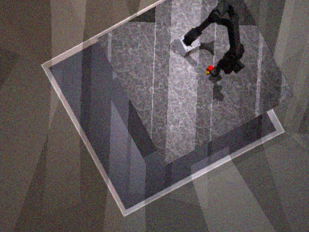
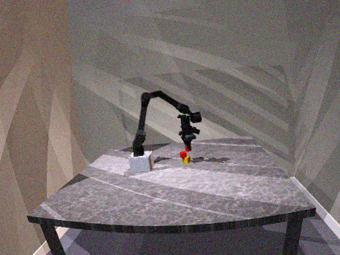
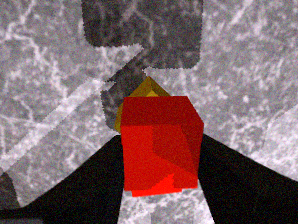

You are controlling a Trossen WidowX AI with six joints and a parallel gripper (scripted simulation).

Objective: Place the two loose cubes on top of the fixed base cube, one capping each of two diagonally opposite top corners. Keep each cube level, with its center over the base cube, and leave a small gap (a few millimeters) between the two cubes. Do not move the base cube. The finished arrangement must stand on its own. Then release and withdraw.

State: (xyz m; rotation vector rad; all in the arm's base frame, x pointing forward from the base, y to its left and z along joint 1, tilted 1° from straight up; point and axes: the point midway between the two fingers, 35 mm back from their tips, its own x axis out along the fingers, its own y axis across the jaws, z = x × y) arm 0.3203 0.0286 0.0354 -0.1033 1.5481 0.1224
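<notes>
Now: gripper tip 40 mm past the red cube, 10 mm to the left of it and 40 mm above it. Round my gripper tip: yellow base cube (20 mm behind, 80 mm below).
</notes>
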